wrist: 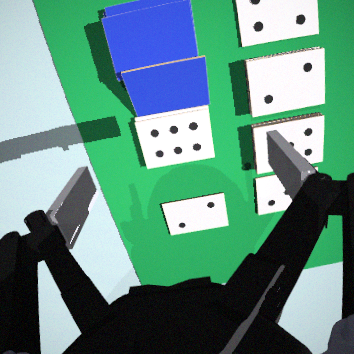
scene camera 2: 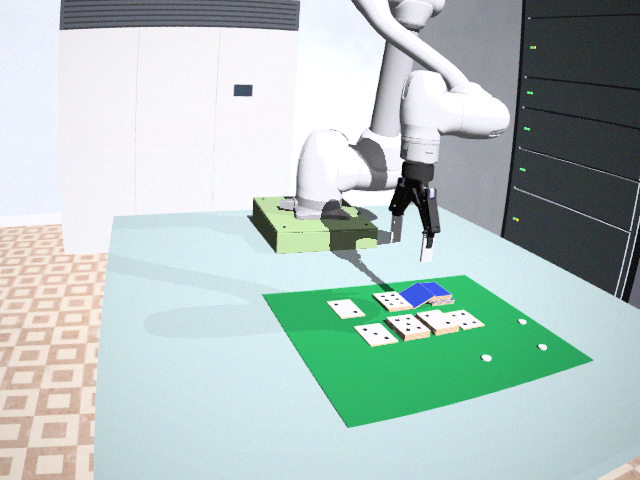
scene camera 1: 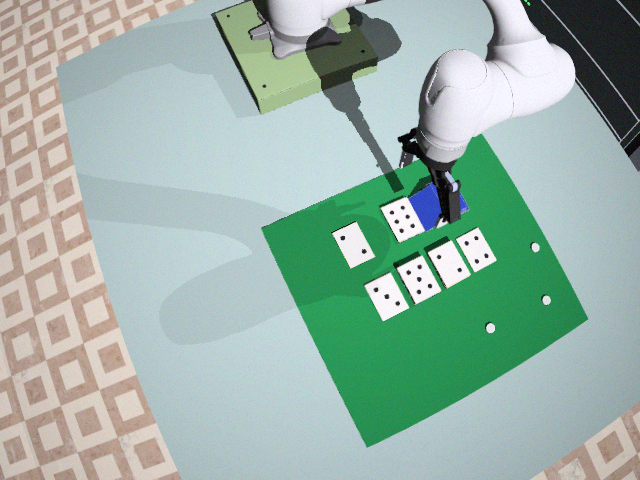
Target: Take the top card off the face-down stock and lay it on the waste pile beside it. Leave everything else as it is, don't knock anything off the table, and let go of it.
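Places are measured from the arm's base along level axes (x right, y back, z down), in metres.
Pixels of known places: gripper, fingertip midpoint: (wrist: 176, 163) (scene camera 2: 409, 251) (scene camera 1: 422, 194); arm's base, link origin: (scene camera 2: 317, 210) (scene camera 1: 299, 27).
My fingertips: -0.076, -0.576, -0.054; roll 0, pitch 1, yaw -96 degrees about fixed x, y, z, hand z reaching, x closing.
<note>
Ahead of a thing's pixels: the offset from my fingertips to its top centre, as dx, dy, dz. Level surfaces: height alone.
The face-down stock @[-0.088, +0.017, +0.111] (scene camera 1: 463, 202) (scene camera 2: 437, 289) (wrist: 150, 42) is a blue-backed pile on the green mat. One blue card @[-0.037, +0.006, +0.104] (scene camera 1: 424, 207) (scene camera 2: 415, 295) (wrist: 167, 89) lies tilted between the stock and the white six-dot pile beside it. Its raised edge is at the stock and its low edge is at the six-dot pile @[+0.028, +0.004, +0.125] (scene camera 1: 402, 215) (scene camera 2: 391, 300) (wrist: 175, 142), whose face shows. My gripper (scene camera 1: 423, 191) (scene camera 2: 410, 248) (wrist: 176, 163) is wide open and empty, above the cards. In scene camera 1 a finger hides part of the stock.
A two-dot card @[+0.151, -0.012, +0.131] (scene camera 1: 353, 245) (scene camera 2: 345, 308) (wrist: 195, 215) lies apart. Several face-up piles, including a five-dot one @[+0.047, -0.139, +0.119] (scene camera 1: 424, 286) (scene camera 2: 407, 327), form a row in front. Three small white discs, one of them here @[-0.068, -0.300, +0.131] (scene camera 1: 490, 328) (scene camera 2: 485, 358), lie on the green mat @[dz +0.135] (scene camera 1: 387, 382) (scene camera 2: 372, 387).
</note>
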